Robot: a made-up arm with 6 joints. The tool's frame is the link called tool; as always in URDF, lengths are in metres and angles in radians. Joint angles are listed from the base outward. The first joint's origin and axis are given. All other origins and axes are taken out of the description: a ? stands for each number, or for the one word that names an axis. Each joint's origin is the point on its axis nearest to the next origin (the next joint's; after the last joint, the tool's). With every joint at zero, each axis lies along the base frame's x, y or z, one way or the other. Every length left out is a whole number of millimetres.
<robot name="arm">
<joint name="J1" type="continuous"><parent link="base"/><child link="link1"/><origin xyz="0 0 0.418" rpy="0 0 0"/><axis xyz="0 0 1"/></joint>
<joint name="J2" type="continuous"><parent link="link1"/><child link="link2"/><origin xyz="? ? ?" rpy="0 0 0"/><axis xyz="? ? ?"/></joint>
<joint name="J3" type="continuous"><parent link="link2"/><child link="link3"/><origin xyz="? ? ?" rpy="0 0 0"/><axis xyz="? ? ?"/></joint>
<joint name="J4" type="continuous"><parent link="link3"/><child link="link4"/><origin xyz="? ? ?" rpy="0 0 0"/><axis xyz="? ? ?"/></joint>
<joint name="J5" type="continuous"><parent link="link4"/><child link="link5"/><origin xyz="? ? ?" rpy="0 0 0"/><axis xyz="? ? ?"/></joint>
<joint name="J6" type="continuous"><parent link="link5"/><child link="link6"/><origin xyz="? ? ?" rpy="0 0 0"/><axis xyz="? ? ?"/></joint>
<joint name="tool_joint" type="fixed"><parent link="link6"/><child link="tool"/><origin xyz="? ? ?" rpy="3.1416 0 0"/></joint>
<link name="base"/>
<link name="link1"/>
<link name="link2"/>
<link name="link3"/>
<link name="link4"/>
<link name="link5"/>
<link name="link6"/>
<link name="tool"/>
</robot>
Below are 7 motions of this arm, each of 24 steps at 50 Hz.
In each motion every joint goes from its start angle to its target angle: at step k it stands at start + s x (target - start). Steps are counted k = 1, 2, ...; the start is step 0. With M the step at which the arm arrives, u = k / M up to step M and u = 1 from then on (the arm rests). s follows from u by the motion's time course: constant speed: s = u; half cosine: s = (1 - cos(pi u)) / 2; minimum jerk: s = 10 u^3 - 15 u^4 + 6 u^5.
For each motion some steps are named. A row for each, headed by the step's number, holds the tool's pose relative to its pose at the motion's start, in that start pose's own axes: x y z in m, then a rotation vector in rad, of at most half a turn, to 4 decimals.
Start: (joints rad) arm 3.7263 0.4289 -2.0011 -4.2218 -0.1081 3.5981
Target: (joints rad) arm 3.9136 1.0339 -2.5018 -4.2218 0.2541 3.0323
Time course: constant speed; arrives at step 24
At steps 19, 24:
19: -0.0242 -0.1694 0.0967 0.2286 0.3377 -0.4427
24: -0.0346 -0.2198 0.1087 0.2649 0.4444 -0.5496

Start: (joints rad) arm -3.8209 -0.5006 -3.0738 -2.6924 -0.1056 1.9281
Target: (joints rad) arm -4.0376 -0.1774 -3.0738 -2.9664 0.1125 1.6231
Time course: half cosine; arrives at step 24
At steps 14, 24:
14: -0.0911 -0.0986 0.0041 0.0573 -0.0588 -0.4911
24: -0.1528 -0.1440 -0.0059 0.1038 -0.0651 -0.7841

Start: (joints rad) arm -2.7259 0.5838 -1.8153 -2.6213 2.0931 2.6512
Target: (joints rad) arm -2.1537 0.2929 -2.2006 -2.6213 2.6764 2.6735
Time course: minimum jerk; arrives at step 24
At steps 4, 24:
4: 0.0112 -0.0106 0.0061 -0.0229 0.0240 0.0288
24: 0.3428 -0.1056 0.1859 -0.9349 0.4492 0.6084

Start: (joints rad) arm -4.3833 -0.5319 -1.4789 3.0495 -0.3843 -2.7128
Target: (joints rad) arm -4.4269 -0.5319 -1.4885 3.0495 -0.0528 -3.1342
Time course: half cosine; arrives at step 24
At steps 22, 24:
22: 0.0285 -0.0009 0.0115 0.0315 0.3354 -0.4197
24: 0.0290 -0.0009 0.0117 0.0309 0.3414 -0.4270

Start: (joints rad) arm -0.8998 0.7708 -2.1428 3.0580 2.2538 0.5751
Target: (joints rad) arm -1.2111 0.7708 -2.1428 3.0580 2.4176 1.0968
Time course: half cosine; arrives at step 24
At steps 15, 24:
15: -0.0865 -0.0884 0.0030 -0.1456 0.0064 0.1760
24: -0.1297 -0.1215 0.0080 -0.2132 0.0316 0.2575

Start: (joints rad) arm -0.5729 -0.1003 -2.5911 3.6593 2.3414 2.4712
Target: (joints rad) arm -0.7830 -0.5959 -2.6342 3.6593 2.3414 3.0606
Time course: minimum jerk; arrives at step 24
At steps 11, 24:
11: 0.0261 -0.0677 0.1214 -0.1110 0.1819 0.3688
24: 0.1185 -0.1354 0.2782 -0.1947 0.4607 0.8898

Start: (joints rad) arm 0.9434 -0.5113 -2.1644 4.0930 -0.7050 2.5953
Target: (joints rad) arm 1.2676 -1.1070 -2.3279 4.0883 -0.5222 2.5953
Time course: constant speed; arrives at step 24
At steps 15, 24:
15: 0.1181 -0.1122 -0.2092 0.2011 0.5314 -0.0921
24: 0.1450 -0.1350 -0.3729 0.2976 0.8714 -0.0957

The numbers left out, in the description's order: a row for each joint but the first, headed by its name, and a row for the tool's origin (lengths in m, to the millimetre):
J2: xyz 0 0 0, axis 0 1 0
J3: xyz 0.051 0 0.273, axis 0 1 0
J4: xyz 0.074 0 -0.329, axis 0 0 -1
J5: xyz 0 0 0, axis 0 1 0
J6: xyz 0.052 0 -0.066, axis 0 0 -1
tool: xyz 0 0 0

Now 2 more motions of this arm.
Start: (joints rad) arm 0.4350 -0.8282 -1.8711 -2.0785 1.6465 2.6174
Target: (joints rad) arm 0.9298 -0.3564 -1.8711 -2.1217 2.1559 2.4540
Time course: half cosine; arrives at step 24
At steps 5, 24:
5: -0.0249 0.0155 -0.0089 -0.0370 -0.0117 -0.0522
24: -0.1537 0.1315 -0.1893 -0.2039 -0.1426 -0.4988

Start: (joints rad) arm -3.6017 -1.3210 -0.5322 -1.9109 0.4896 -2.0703
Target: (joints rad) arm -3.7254 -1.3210 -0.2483 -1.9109 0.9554 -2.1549
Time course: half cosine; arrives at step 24
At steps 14, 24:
14: 0.0679 0.0298 0.0111 0.1896 0.2809 -0.1805
24: 0.1098 0.0422 0.0090 0.3002 0.4402 -0.3016

